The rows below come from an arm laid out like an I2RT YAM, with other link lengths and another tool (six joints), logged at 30 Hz.
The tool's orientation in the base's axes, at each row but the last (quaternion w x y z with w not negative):
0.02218 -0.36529 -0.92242 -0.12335
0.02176 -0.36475 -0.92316 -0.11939
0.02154 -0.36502 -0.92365 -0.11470
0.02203 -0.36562 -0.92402 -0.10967
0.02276 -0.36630 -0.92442 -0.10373
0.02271 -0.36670 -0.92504 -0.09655
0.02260 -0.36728 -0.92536 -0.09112
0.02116 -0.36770 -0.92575 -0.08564
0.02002 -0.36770 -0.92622 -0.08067
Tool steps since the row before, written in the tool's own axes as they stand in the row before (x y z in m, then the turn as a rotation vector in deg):
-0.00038 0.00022 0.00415 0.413 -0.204 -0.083
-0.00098 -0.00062 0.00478 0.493 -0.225 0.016
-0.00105 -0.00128 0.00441 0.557 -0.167 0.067
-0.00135 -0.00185 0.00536 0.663 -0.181 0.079
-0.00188 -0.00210 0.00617 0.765 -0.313 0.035
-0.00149 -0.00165 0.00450 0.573 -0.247 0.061
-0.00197 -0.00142 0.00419 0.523 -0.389 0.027
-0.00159 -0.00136 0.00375 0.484 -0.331 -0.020
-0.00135 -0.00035 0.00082 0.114 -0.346 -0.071
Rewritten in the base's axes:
0.00063 0.00091 -0.00402 -0.445 0.112 0.091
0.00052 0.00004 -0.00489 -0.513 0.175 0.001
0.00009 -0.00060 -0.00467 -0.519 0.270 -0.029
-0.00006 -0.00104 -0.00573 -0.605 0.334 -0.031
0.00015 -0.00147 -0.00662 -0.771 0.299 0.001
0.00009 -0.00130 -0.00485 -0.585 0.222 -0.035
0.00057 -0.00157 -0.00455 -0.647 0.081 -0.029
0.00032 -0.00140 -0.00405 -0.580 0.088 0.022
0.00076 -0.00103 -0.00099 -0.321 -0.182 0.034

